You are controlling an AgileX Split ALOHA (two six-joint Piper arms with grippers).
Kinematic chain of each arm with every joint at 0, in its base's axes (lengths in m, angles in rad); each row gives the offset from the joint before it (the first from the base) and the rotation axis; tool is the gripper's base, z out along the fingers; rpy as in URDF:
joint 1: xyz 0 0 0.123 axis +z
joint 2: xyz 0 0 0 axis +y
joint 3: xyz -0.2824 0 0.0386 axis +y
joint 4: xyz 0.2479 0 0.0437 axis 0.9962 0 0.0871
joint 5: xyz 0 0 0 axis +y
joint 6: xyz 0.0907 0 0.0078 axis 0.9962 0 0.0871
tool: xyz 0 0 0 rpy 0 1.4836 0
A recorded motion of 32 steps. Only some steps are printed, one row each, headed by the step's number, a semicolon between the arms.
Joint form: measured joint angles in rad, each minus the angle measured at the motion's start. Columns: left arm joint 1, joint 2, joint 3, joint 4, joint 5, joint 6; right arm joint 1, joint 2, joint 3, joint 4, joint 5, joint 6.
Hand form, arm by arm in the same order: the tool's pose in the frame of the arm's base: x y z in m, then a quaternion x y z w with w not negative. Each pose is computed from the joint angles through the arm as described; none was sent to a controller.
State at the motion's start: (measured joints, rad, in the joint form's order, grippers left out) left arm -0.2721 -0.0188 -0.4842 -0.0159 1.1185 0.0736; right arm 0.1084 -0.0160 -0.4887 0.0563 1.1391 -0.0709
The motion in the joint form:
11: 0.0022 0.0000 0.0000 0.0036 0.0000 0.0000; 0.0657 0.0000 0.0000 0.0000 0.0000 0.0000
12: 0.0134 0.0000 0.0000 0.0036 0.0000 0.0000; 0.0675 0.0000 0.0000 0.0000 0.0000 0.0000
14: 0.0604 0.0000 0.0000 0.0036 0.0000 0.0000; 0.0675 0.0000 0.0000 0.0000 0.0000 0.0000
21: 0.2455 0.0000 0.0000 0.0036 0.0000 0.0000; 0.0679 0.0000 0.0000 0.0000 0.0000 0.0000
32: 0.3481 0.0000 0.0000 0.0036 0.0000 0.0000; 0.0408 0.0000 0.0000 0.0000 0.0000 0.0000
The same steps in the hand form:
11: -0.0084 0.0013 0.2681 0.14862 0.85435 -0.05490 0.49495; -0.0102 0.0029 0.2678 -0.10873 0.86471 0.05327 0.48745
12: -0.0084 0.0012 0.2681 0.14384 0.85517 -0.05213 0.49525; -0.0102 0.0029 0.2678 -0.10951 0.86462 0.05371 0.48740
14: -0.0084 0.0008 0.2681 0.12370 0.85831 -0.04048 0.49634; -0.0102 0.0029 0.2678 -0.10951 0.86462 0.05371 0.48740
21: -0.0084 -0.0008 0.2681 0.04385 0.86607 0.00557 0.49796; -0.0102 0.0029 0.2678 -0.10968 0.86459 0.05380 0.48739
32: -0.0083 -0.0016 0.2681 -0.00062 0.86718 0.03109 0.49702; -0.0101 0.0032 0.2678 -0.09796 0.86600 0.04720 0.48808

